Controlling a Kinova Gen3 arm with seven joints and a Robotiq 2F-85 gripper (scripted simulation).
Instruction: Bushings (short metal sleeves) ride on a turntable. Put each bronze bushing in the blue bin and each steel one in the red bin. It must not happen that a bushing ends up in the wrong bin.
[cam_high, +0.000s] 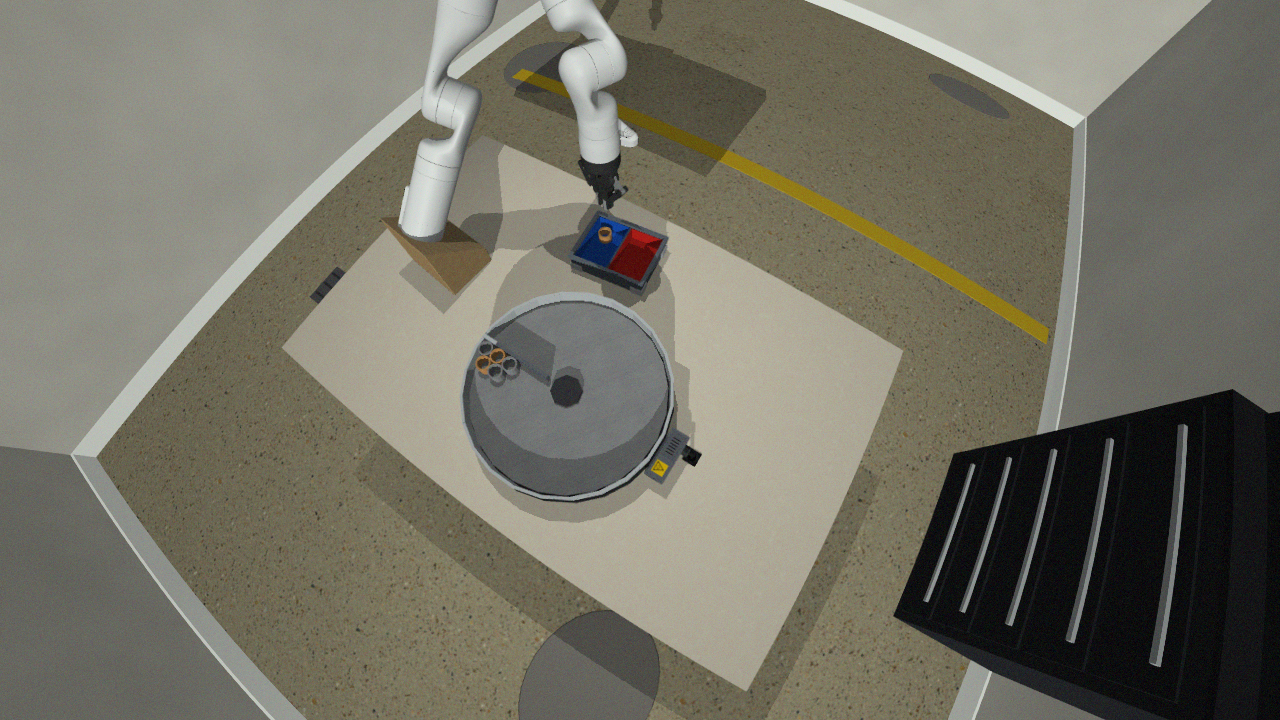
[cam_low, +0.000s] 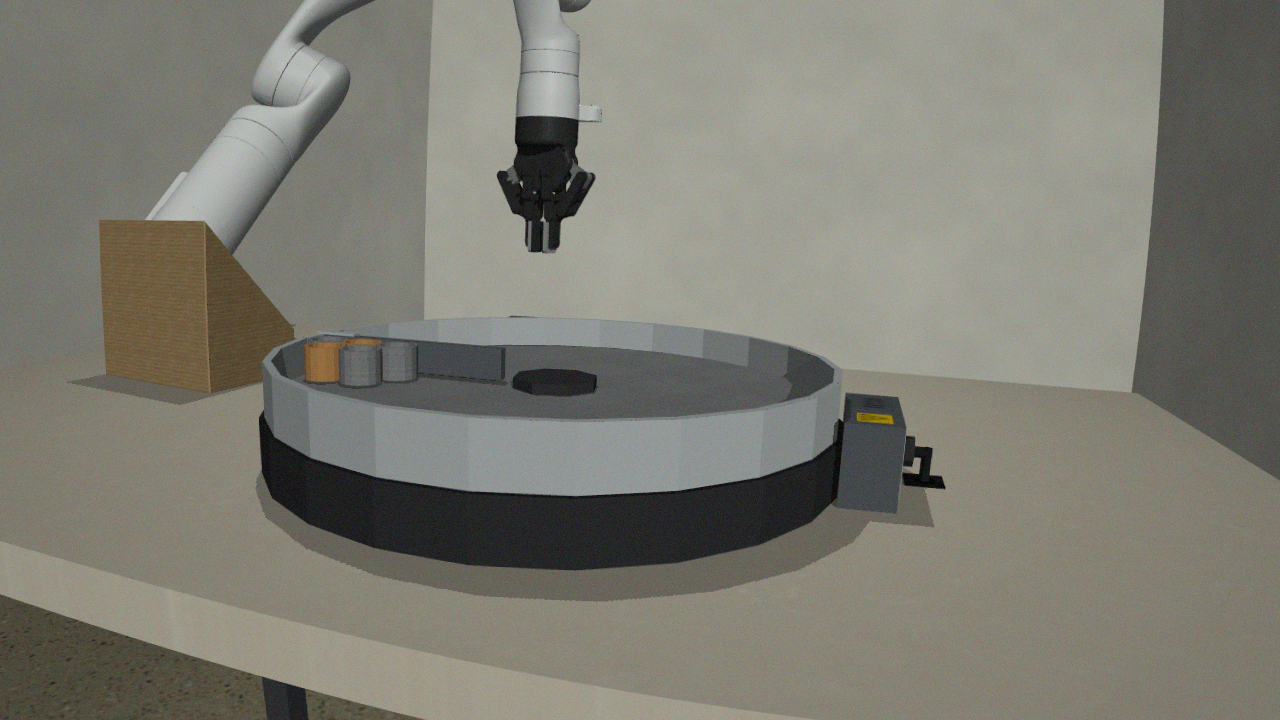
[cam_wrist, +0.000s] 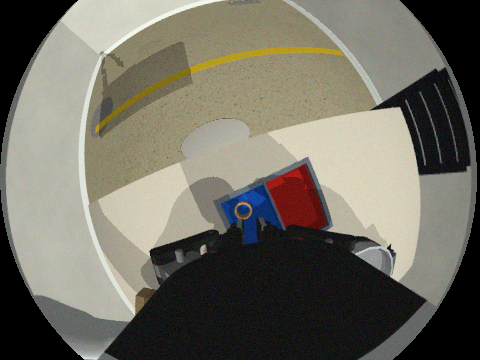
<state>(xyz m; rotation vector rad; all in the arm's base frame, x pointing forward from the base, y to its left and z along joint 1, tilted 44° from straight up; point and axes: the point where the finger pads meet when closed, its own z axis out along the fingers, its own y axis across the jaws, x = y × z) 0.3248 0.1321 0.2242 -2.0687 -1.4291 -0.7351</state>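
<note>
Now: hand 380 mm to the left of the grey turntable, 130 mm short of it and 100 mm above it.
</note>
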